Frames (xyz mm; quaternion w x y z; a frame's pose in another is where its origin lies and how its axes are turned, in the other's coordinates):
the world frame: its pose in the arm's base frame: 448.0 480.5 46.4 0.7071 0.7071 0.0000 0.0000
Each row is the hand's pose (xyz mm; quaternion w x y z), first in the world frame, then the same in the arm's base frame.
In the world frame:
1: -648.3 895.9 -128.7 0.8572 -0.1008 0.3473 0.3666
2: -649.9 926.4 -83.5 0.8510 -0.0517 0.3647 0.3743
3: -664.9 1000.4 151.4 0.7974 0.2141 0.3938 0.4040
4: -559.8 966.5 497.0 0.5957 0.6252 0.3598 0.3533
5: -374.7 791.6 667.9 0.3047 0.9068 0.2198 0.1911
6: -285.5 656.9 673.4 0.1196 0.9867 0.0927 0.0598
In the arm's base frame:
1: -200.3 609.2 942.3 0.6774 0.5349 -0.0136 0.5048
2: -201.9 564.0 972.8 0.6383 0.5652 -0.0068 0.5226
3: -216.9 329.1 1046.8 0.4125 0.7152 -0.0072 0.5641
4: -111.8 -16.5 1012.9 0.0209 -0.8633 -0.0046 -0.5042
5: 73.3 -187.4 838.0 0.4258 -0.8567 -0.0203 -0.2906
6: 162.5 -192.9 703.3 0.6131 -0.7823 -0.0233 -0.1078

